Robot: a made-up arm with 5 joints. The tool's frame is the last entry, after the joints.
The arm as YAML. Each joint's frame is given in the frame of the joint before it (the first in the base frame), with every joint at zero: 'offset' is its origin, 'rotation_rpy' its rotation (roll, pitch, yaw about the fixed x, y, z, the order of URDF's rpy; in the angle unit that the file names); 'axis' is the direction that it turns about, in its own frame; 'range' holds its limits. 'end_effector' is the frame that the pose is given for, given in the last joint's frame.
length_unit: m
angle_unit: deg
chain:
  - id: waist
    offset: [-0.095, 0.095, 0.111]
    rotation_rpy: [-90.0, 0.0, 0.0]
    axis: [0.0, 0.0, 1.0]
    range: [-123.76, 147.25]
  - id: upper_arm
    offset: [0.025, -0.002, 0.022]
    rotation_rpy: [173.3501, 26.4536, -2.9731]
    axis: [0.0, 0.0, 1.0]
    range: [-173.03, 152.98]
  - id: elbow
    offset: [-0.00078, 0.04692, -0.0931]
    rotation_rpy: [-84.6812, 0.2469, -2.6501]
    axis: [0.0, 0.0, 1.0]
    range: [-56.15, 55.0]
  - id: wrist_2
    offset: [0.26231, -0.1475, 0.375]
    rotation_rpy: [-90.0, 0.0, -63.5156]
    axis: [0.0, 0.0, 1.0]
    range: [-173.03, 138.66]
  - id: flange
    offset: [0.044, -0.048, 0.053]
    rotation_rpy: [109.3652, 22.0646, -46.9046]
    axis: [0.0, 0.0, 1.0]
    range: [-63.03, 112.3]
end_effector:
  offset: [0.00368, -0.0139, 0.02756]
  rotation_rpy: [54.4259, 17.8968, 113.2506]
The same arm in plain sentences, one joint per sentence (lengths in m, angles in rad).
The arm has five revolute joints in a row. What follows holds with every joint at zero, and every direction is one of the base frame's. The first joint lies 0.095 m along -x and 0.095 m along +y and 0.111 m along +z from the base frame's origin and rotates about +y, from -2.16 to 2.57 rad. The second joint lies 0.025 m along +x and 0.022 m along +y and 0.002 m along +z from the first joint and rotates about the direction (-0.447886, -0.889272, 0.092697), from -3.0199 to 2.67 rad. The third joint lies 0.041 m along +x and 0.088 m along +y and 0.038 m along +z from the second joint and rotates about +z, from -0.98 to 0.9599 rad. The fourth joint lies 0.169 m along +x and 0.249 m along -y and 0.375 m along +z from the third joint and rotates about +x, from -3.0199 to 2.4201 rad. The fifth joint lies 0.053 m along +x and 0.044 m along -y and 0.048 m along +z from the fourth joint and rotates about the direction (-0.307303, 0.774007, 0.553605), from -1.1001 to 1.96 rad. The tool frame, which is the frame that the pose is given for, lies 0.022 m along -x and 0.019 m along +y and 0.011 m along +z from the fifth joint; its axes are the base frame's turned by roll 0, pitch 0 and yaw 0 rad (as in URDF: about the fixed x, then y, then z).
